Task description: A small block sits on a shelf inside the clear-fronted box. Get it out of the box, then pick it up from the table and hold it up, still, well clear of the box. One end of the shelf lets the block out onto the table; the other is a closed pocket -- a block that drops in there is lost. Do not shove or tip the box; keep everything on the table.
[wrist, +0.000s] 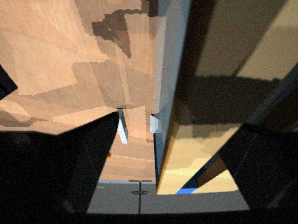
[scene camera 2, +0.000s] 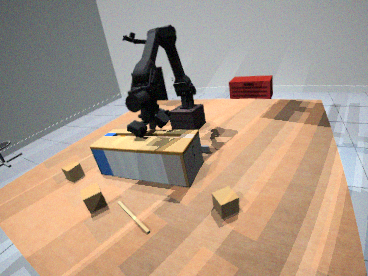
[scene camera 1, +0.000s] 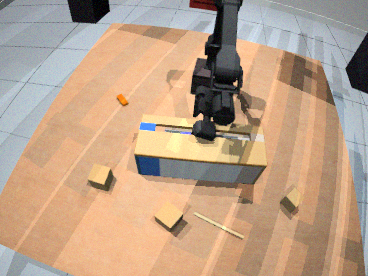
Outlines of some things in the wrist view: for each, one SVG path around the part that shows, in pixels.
My gripper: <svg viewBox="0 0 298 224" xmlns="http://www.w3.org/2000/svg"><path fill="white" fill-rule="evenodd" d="M0 130L0 224L298 224L298 130L281 133L245 122L217 150L218 155L233 177L233 181L238 186L238 190L243 195L243 199L250 210L171 214L87 213L119 125L118 112L109 113L59 134L38 131Z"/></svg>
A box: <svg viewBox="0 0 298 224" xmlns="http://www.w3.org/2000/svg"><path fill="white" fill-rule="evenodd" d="M117 110L116 112L119 113L118 132L122 143L125 144L128 141L128 131L123 111ZM159 0L154 115L150 115L150 132L153 133L156 193L158 195L238 190L233 177L217 153L217 150L245 122L281 133L298 130L298 0Z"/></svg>
